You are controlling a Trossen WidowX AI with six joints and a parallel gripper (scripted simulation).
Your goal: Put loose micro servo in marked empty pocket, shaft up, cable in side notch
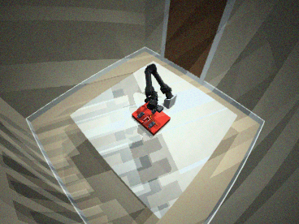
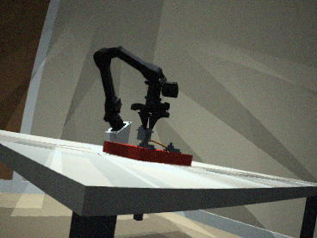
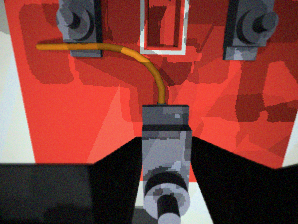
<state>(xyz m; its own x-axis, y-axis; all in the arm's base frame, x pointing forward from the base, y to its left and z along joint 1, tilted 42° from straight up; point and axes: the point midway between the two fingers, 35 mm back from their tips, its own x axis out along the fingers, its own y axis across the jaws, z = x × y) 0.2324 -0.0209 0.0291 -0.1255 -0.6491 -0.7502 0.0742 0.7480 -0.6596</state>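
Now: gripper tip 1 cm past the red deck and 10 cm above it.
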